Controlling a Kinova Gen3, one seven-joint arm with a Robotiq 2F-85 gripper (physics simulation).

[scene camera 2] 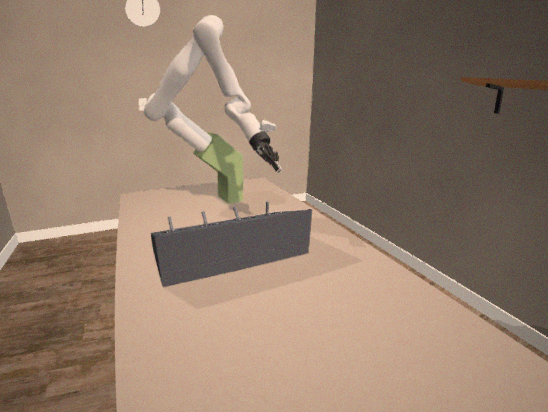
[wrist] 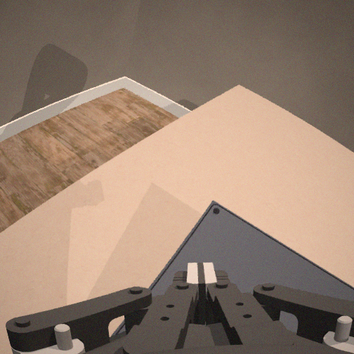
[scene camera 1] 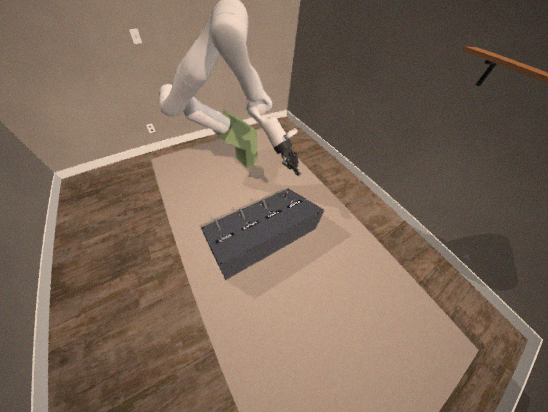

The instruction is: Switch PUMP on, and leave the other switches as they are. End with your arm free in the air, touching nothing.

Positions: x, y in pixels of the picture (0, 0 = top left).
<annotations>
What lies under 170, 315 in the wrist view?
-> My gripper.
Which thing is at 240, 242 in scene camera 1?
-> A dark grey switch box.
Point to a dark grey switch box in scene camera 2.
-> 185, 254
</annotations>
